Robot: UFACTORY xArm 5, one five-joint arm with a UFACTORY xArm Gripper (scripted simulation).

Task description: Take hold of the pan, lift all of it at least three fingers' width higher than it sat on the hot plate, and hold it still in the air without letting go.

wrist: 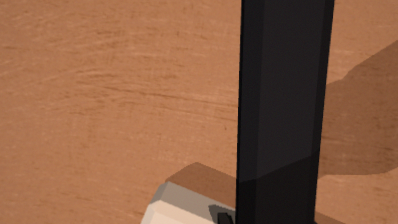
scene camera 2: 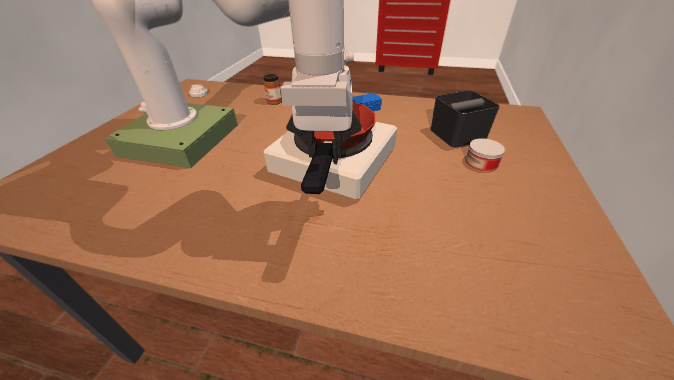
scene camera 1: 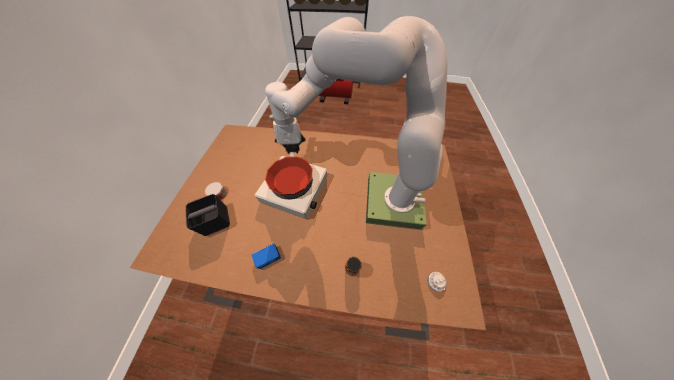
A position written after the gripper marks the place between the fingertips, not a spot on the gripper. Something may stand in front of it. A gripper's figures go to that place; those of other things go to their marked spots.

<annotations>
The gripper (scene camera 2: 325, 160) is 0.58 m from the lens. A black box (scene camera 2: 456, 129) is 0.82 m from the lens.
</annotations>
